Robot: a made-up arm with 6 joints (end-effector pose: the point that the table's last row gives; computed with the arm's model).
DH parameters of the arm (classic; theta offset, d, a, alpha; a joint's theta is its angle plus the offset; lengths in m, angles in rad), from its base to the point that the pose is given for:
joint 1: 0 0.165 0 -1.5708
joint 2: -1.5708 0 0.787 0
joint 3: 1.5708 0.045 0 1.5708
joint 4: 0 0.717 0 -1.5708
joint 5: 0 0 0 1.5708
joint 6: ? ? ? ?
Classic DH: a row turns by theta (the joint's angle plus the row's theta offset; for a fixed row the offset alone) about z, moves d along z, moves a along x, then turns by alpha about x.
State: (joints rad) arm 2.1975 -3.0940 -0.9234 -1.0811 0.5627 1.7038
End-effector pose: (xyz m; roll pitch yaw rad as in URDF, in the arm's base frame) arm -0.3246 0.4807 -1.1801 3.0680 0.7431 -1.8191
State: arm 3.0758 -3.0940 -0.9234 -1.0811 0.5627 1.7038
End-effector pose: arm -0.5773 0.0571 -1.1801 3.0680 0.7431 -0.9408
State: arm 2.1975 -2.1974 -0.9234 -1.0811 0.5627 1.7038
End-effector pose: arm 0.4194 -0.5468 -1.1276 -2.5711 0.0537 -1.5457
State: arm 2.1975 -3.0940 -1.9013 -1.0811 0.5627 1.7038
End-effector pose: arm -0.4368 0.6357 -0.4216 1.5784 0.8781 -2.9992
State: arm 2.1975 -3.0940 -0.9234 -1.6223 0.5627 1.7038
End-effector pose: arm -0.3320 0.5053 -1.1511 -2.6630 0.9442 -1.0483
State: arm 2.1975 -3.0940 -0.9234 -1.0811 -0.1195 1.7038
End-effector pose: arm -0.4127 0.4689 -1.1609 2.4205 0.6613 -1.7741
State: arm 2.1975 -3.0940 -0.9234 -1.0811 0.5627 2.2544
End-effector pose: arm -0.3246 0.4807 -1.1801 2.6427 0.5803 -2.4928
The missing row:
joint 6: 0 0.136 0 0
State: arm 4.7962 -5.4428 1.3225 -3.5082 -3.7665 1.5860
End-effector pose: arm 0.1679 -1.1210 0.4131 0.3170 -0.3068 -2.8316
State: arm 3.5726 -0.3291 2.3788 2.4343 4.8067 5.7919
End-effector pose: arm -0.3322 -0.1055 0.4821 2.7184 0.6694 -2.1566
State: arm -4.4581 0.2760 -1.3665 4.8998 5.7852 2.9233
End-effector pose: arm 0.0287 -0.5432 1.2980 -1.2326 0.1693 2.9354
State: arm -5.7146 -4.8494 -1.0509 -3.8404 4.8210 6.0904
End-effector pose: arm 0.9908 0.5833 0.9126 1.9846 -1.0961 1.0586
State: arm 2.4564 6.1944 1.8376 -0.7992 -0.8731 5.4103
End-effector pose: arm -0.6447 0.3723 0.8780 -1.1393 -0.1708 1.4546
